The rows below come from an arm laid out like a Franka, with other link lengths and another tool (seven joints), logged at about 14 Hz.
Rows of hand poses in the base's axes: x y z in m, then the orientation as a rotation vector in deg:
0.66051 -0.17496 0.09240 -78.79 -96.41 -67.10
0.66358 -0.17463 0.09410 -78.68 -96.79 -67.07
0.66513 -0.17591 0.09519 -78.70 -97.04 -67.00
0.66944 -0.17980 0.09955 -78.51 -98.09 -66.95
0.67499 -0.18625 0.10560 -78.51 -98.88 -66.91
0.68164 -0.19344 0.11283 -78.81 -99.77 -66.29
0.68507 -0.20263 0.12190 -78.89 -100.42 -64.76
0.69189 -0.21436 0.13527 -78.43 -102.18 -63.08
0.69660 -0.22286 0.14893 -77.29 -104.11 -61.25
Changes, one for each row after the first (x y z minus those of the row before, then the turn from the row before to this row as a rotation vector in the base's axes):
0.00307 0.00033 0.00170 -0.19 -0.22 0.15
0.00155 -0.00128 0.00109 -0.19 -0.10 0.06
0.00431 -0.00389 0.00436 -0.58 -0.61 0.32
0.00555 -0.00645 0.00605 -0.51 -0.45 0.14
0.00665 -0.00719 0.00723 -0.89 -0.13 0.18
0.00343 -0.00919 0.00907 -0.92 0.58 0.65
0.00682 -0.01173 0.01337 -1.41 -0.03 1.25
0.00471 -0.00850 0.01366 -1.27 -0.09 1.79

